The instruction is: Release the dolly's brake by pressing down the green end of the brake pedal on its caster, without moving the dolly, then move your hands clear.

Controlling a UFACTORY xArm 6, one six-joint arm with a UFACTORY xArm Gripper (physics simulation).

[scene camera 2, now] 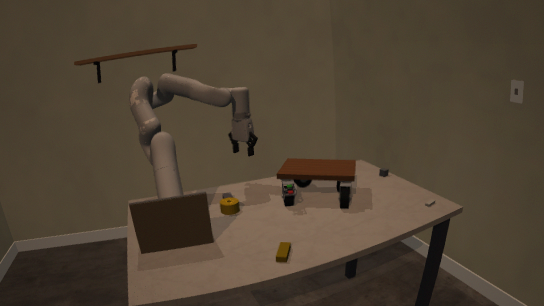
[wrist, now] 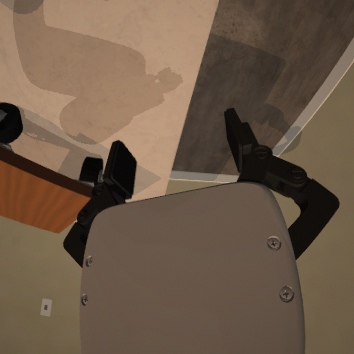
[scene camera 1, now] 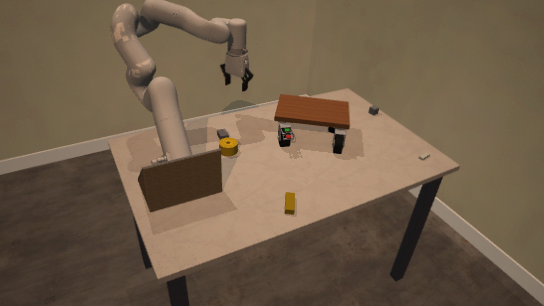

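The dolly (scene camera 1: pixel 312 111) (scene camera 2: pixel 317 169) (wrist: pixel 37 195) has a reddish-brown wooden deck and stands on black-wheeled casters towards the back of the table. Its front left caster carries the brake pedal, with a green end (scene camera 1: pixel 287 130) (scene camera 2: pixel 288 186) and a red end (scene camera 1: pixel 288 136) (scene camera 2: pixel 290 192). The green end shows higher than the red one in both scene views; the pedal's exact tilt is too small to tell. My gripper (scene camera 1: pixel 236 86) (scene camera 2: pixel 243 152) (wrist: pixel 174 136) is open and empty, pointing down, high to the left of the dolly and apart from it. The coloured pedal ends do not show in the wrist view.
A yellow spool (scene camera 1: pixel 228 146) (scene camera 2: pixel 229 205) and a grey block (scene camera 1: pixel 222 133) stand left of the dolly. A brown panel (scene camera 1: pixel 182 181) (scene camera 2: pixel 172 223) stands before my arm's base. A yellow bar (scene camera 1: pixel 290 203) (scene camera 2: pixel 283 252) lies near the front edge; a dark cube (scene camera 1: pixel 373 110) (scene camera 2: pixel 383 172) is behind right.
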